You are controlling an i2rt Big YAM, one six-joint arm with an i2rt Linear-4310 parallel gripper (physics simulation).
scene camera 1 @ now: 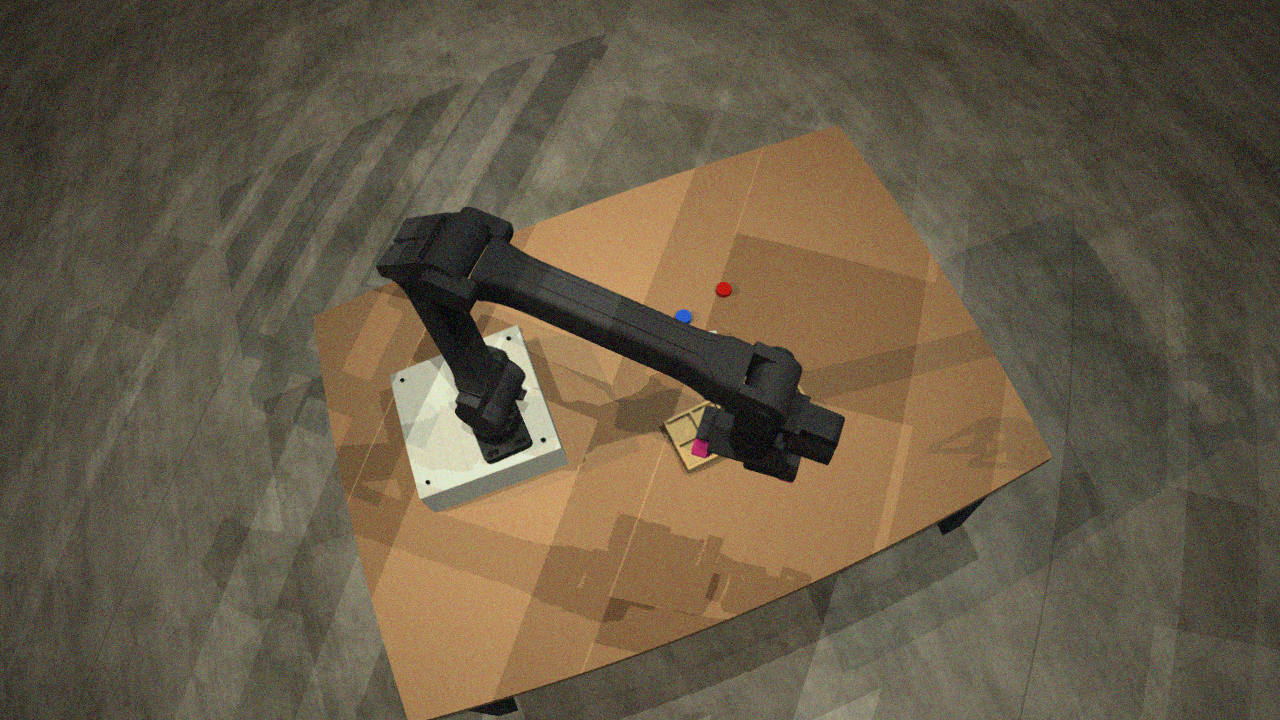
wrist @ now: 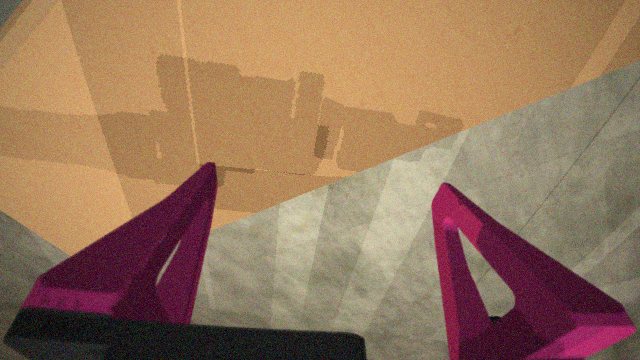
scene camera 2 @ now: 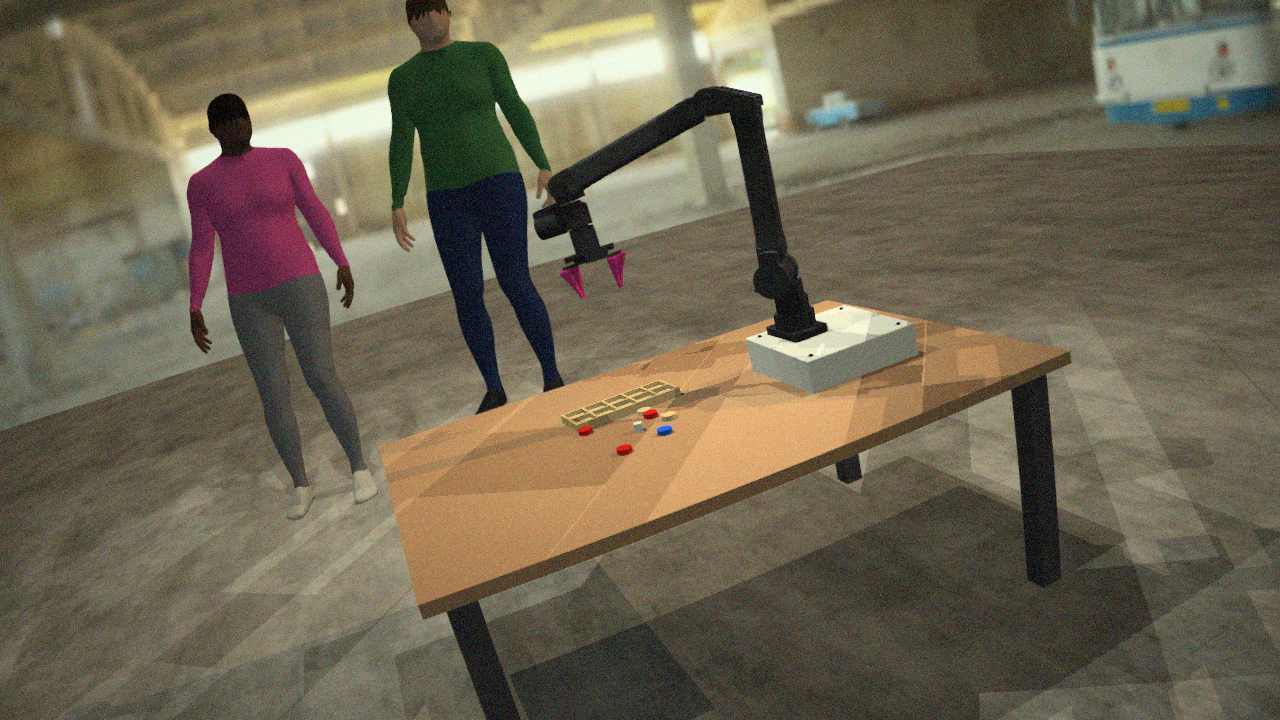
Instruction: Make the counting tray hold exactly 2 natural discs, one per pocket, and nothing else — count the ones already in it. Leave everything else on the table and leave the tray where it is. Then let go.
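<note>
The tan counting tray (scene camera 1: 676,445) (scene camera 2: 617,412) has two rows of pockets; the arm hides much of it in scene camera 1. No disc can be made out in its pockets in scene camera 2, though they are small and partly hidden by walls. Two natural discs, one (scene camera 2: 644,410) close to the tray's near side and another (scene camera 2: 668,415) to its right, lie on the table. My gripper (scene camera 2: 601,291) (wrist: 330,183) is open and empty, high above the table. In scene camera 1 one magenta finger shows over the tray. The tray and discs do not show in the wrist view.
Red discs (scene camera 2: 584,430) (scene camera 2: 649,413) (scene camera 2: 623,449) (scene camera 1: 723,289), a blue disc (scene camera 1: 682,316) (scene camera 2: 664,430) and a small white cube (scene camera 2: 637,427) lie on the near side of the tray in scene camera 2. The arm stands on a white base box (scene camera 1: 447,447) (scene camera 2: 859,353). Two people stand behind the table.
</note>
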